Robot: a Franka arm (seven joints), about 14 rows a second.
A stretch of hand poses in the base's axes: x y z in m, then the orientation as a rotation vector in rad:
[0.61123, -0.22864, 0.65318, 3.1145, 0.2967, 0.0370]
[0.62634, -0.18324, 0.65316, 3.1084, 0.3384, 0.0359]
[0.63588, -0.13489, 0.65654, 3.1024, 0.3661, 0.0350]
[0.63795, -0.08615, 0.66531, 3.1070, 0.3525, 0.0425]
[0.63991, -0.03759, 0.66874, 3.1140, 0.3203, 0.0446]
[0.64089, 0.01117, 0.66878, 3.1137, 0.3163, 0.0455]
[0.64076, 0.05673, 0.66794, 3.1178, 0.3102, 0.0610]
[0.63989, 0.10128, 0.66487, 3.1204, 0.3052, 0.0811]
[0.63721, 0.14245, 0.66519, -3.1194, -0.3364, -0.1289]
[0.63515, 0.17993, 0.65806, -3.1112, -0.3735, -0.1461]
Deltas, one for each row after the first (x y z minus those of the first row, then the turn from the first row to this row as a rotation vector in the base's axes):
[0.01511, 0.04540, -0.00002, -0.0022, 0.0007, 0.0269]
[0.02465, 0.09375, 0.00336, -0.0054, 0.0010, 0.0449]
[0.02672, 0.14249, 0.01213, -0.0017, -0.0035, 0.0360]
[0.02868, 0.19105, 0.01556, 0.0022, -0.0046, 0.0151]
[0.02966, 0.23981, 0.01560, 0.0016, -0.0052, 0.0126]
[0.02953, 0.28537, 0.01476, 0.0063, -0.0147, 0.0085]
[0.02866, 0.32992, 0.01169, 0.0101, -0.0272, 0.0053]
[0.02598, 0.37109, 0.01201, 0.0194, -0.0567, 0.0254]
[0.02392, 0.40857, 0.00488, 0.0233, -0.0673, 0.0496]

